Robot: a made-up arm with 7 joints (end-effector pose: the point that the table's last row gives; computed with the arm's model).
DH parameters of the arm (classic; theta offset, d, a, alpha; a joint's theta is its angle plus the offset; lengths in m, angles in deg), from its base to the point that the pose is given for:
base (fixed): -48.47 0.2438 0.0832 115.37
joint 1: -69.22 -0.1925 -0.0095 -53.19
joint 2: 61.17 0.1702 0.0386 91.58
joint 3: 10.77 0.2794 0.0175 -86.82
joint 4: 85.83 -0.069 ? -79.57
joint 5: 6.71 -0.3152 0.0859 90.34
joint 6: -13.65 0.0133 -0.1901 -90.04
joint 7: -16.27 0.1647 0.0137 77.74
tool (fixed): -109.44 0.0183 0 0
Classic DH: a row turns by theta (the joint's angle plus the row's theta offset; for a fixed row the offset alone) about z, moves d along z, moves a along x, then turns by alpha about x.
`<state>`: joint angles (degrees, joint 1 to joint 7).
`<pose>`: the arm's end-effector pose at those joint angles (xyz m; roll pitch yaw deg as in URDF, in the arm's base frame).
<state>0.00 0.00 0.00 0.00 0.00 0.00 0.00</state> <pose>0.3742 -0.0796 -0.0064 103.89 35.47 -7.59</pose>
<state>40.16 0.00 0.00 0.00 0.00 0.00 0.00</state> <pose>0.4066 -0.2590 0.1934 85.65 3.50 -31.77</pose>
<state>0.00 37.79 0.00 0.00 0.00 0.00 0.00</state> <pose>0.5423 -0.0797 0.1839 108.53 -2.07 -6.18</pose>
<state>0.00 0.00 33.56 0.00 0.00 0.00 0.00</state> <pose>0.3674 -0.1584 -0.0090 105.74 37.12 -39.98</pose>
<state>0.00 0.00 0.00 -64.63 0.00 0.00 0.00</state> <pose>0.2495 -0.0506 -0.0682 -106.80 78.83 145.44</pose>
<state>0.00 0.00 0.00 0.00 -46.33 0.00 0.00</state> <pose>0.3743 -0.0319 -0.0172 158.62 28.57 23.16</pose>
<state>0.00 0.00 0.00 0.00 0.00 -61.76 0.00</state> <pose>0.3625 -0.0742 0.2479 -28.21 79.71 -137.09</pose>
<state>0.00 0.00 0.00 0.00 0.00 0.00 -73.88</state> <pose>0.3681 -0.0729 -0.0319 -171.94 24.73 21.21</pose>
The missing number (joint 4, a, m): -0.0215
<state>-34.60 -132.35 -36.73 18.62 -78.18 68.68 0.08</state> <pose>-0.2009 0.1579 0.5217 -21.92 42.61 163.52</pose>
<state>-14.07 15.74 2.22 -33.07 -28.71 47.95 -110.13</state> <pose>0.4832 0.1829 -0.1965 -103.21 -18.28 5.53</pose>
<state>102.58 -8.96 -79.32 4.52 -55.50 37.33 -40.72</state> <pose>0.3648 -0.3097 0.1603 117.01 11.80 25.21</pose>
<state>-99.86 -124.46 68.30 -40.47 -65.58 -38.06 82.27</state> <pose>0.1878 -0.3434 0.1506 -127.51 -27.78 -114.06</pose>
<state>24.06 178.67 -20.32 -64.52 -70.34 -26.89 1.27</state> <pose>0.0047 0.0439 0.6829 57.79 -18.44 57.65</pose>
